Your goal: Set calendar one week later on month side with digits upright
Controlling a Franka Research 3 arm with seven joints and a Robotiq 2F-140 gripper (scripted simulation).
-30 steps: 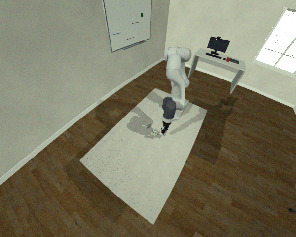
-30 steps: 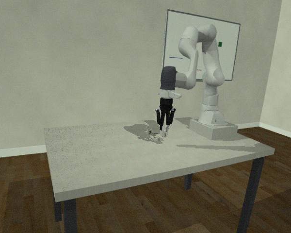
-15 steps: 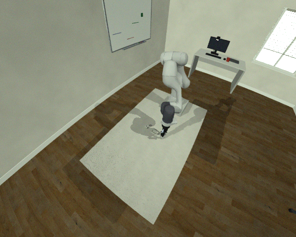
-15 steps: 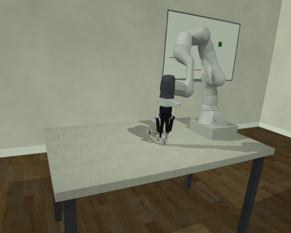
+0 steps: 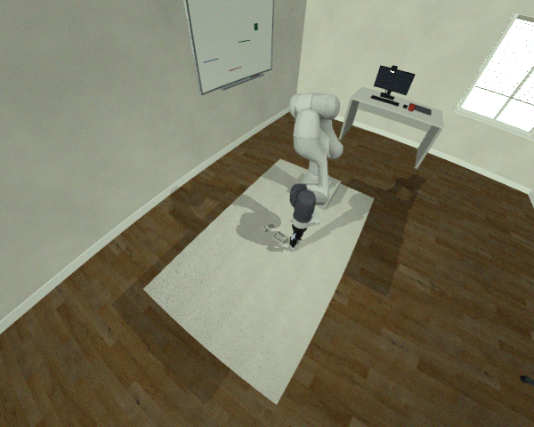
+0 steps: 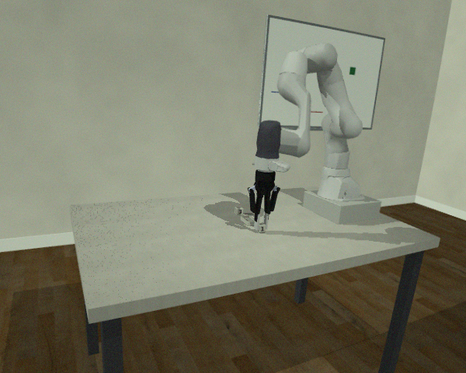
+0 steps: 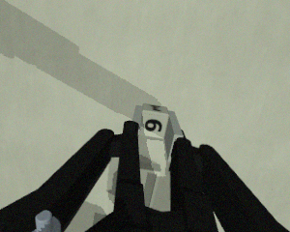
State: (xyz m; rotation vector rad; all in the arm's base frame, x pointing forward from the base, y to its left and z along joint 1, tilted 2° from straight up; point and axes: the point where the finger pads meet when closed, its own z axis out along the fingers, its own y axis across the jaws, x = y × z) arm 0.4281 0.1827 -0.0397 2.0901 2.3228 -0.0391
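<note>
Now: the date cube 30 mm below my hand. Also, from my hand: white tray 10 mm ahead, 110 mm to the right, 40 mm below.
</note>
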